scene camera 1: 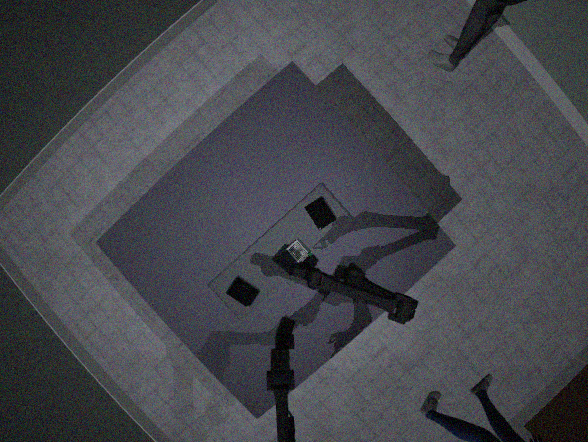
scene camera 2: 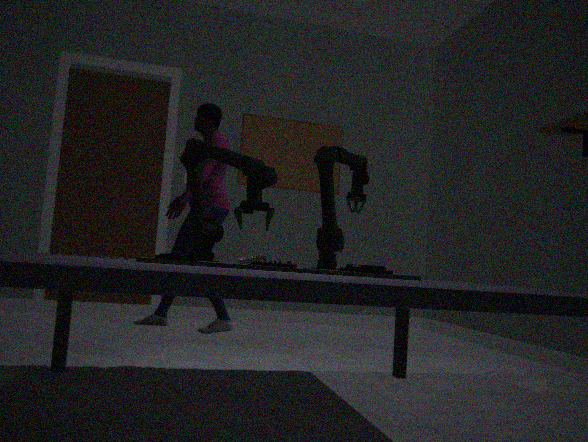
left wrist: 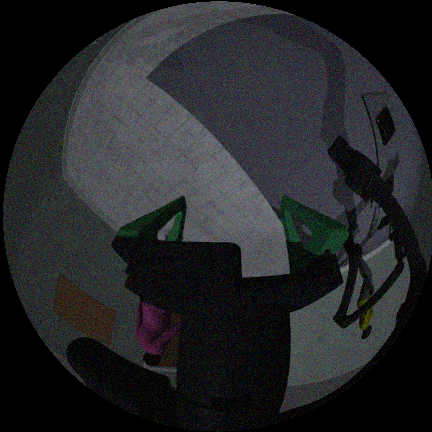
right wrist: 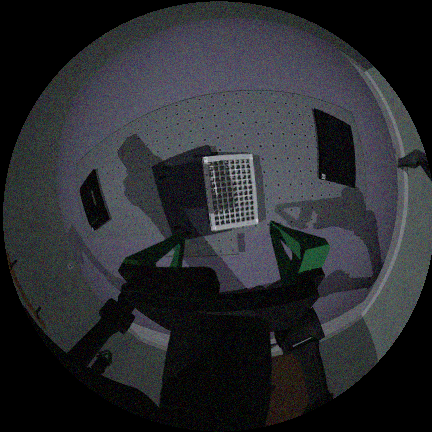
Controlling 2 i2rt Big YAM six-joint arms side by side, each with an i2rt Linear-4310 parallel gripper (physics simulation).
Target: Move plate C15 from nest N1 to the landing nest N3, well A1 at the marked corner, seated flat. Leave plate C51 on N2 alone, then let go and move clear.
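Note:
A pale well plate (scene camera 1: pixel 298 250) (right wrist: pixel 232 192) overlaps one side of the dark middle nest (right wrist: pixel 182 185). Its label, its marked corner and whether it lies flat cannot be made out. One dark nest (scene camera 1: pixel 320 212) (right wrist: pixel 336 148) and another dark nest (scene camera 1: pixel 243 291) (right wrist: pixel 95 200) lie toward the board's ends; their labels are unreadable, and I cannot tell whether a dark plate sits in either. My right gripper (scene camera 2: pixel 253 229) (right wrist: pixel 224 231) is open and empty, hanging above the board near the pale plate. My left gripper (scene camera 2: pixel 355 211) (left wrist: pixel 233 199) is open and empty, high and away from the nests.
The nests stand on a perforated board (scene camera 1: pixel 285 232) (right wrist: pixel 280 120) on the table (scene camera 1: pixel 200 200). The right arm reaches over the board's near edge in scene camera 1. A person in pink (scene camera 2: pixel 215 175) is behind the table. The picture is dark and noisy, with arm shadows across the board.

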